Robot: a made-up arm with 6 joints.
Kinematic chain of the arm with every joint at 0, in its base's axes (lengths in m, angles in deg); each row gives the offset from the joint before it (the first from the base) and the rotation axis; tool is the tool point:
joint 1: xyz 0 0 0.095 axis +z
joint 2: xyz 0 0.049 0 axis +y
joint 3: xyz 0 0 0.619 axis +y
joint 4: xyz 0 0 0.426 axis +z
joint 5: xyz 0 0 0 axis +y
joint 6: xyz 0 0 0.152 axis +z
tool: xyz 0 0 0
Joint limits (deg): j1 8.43..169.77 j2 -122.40..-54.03 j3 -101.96..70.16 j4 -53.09..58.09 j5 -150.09..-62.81 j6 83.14..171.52
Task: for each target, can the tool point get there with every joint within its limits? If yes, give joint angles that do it. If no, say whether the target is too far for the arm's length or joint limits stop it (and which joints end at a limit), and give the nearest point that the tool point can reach.
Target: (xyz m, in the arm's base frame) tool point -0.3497 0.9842 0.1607
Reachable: no: joint limits stop it (at a limit: joint 1, joint 2, joint 3, joint 4) | nearest point -0.5958 0.0798 0.0699 | short by 0.942 m
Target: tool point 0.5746 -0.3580 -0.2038
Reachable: yes | joints 153.30 -82.32 -67.87 -5.27 -115.21 111.66
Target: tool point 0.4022 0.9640 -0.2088
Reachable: no: joint limits stop it (at a limit: joint 1, joint 3, joint 4) | nearest point 0.3627 0.0150 -0.3842 | short by 0.966 m
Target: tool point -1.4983 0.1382 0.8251
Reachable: no: too far | nearest point -1.0151 0.0084 0.5959 | short by 0.550 m
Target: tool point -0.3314 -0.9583 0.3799
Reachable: yes | joints 69.31 -62.56 -11.33 30.99 -82.47 133.76
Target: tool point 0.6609 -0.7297 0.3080
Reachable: yes | joints 135.92 -65.03 -11.02 -5.94 -100.93 129.23
